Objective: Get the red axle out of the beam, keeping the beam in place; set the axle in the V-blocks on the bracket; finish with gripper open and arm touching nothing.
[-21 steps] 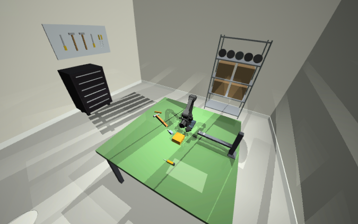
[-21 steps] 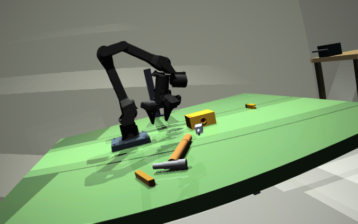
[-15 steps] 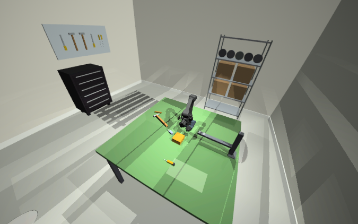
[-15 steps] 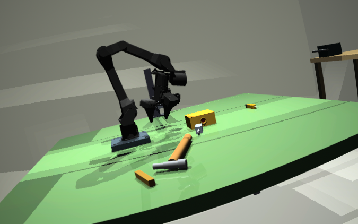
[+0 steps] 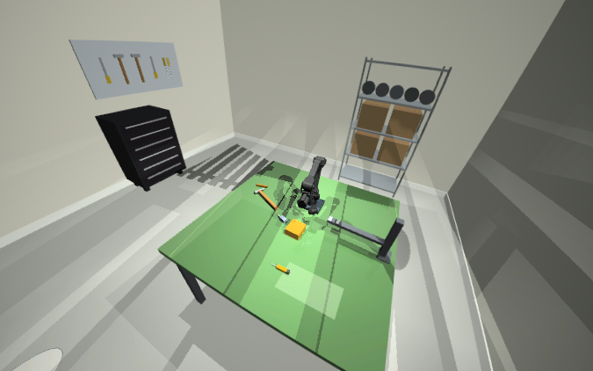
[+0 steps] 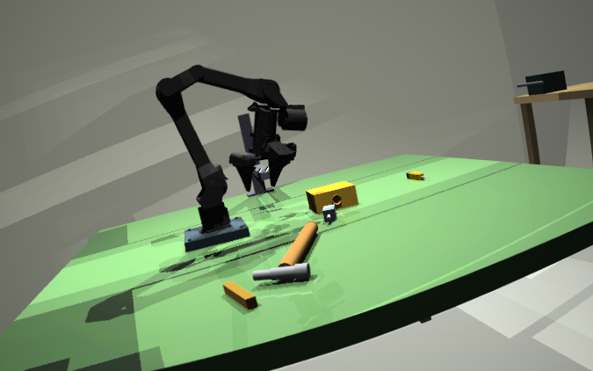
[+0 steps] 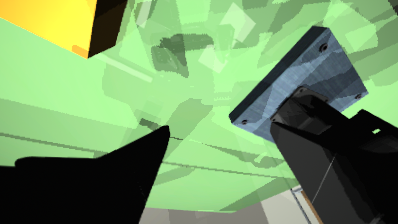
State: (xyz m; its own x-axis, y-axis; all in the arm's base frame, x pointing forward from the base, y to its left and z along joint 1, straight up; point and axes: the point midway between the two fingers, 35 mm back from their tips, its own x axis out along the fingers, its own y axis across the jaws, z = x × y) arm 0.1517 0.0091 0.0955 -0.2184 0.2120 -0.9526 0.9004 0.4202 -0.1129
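Now: the small grey block 80 mm ahead of my gripper tip, 200 mm to the right of it and 70 mm below it. Also, from my gripper tip: orange beam 160 mm ahead, 70 mm to the right, 60 mm below; then small wooden block 240 mm behind, 490 mm to the right, 80 mm below; then screwdriver 450 mm ahead, 80 mm to the right, 80 mm below.
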